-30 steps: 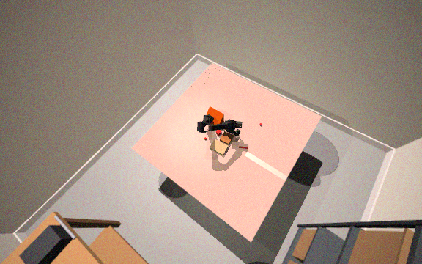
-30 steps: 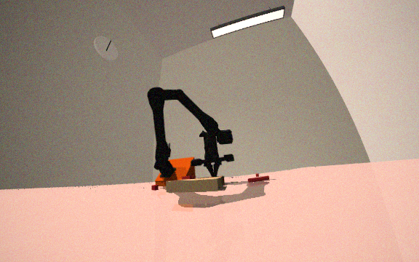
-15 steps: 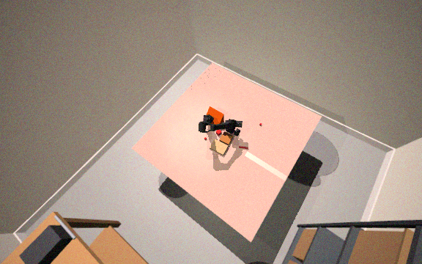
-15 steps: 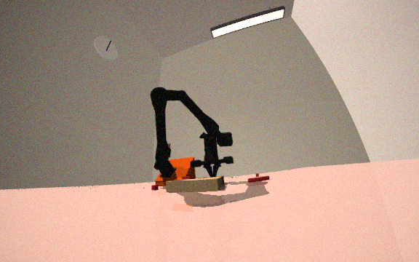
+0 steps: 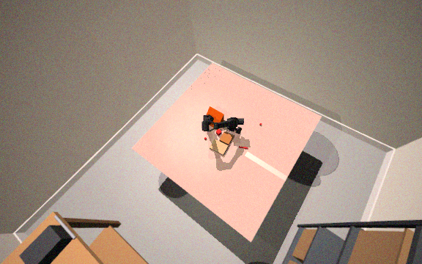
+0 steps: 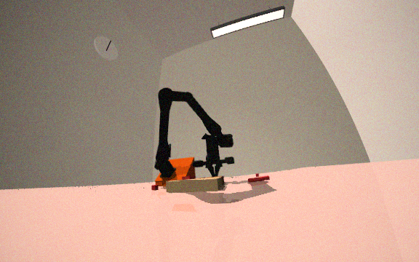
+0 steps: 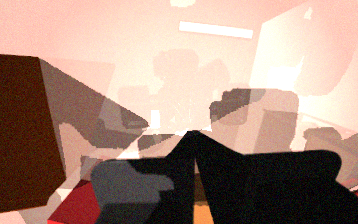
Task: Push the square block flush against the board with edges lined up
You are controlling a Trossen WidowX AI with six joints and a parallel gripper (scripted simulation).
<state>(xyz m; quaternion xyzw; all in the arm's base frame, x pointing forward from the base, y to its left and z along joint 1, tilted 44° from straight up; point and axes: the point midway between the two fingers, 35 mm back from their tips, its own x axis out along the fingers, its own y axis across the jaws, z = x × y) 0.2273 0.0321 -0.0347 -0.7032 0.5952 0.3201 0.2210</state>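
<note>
Now: gripper tip 9 cm to the left of the square block, 1 cm below it and 1 cm short of it. The rest, counted from my gripper tip: tan board: 20 cm to the right, 1 cm ahead, 1 cm above; then red stick: 19 cm ahead, 6 cm to the right.
</note>
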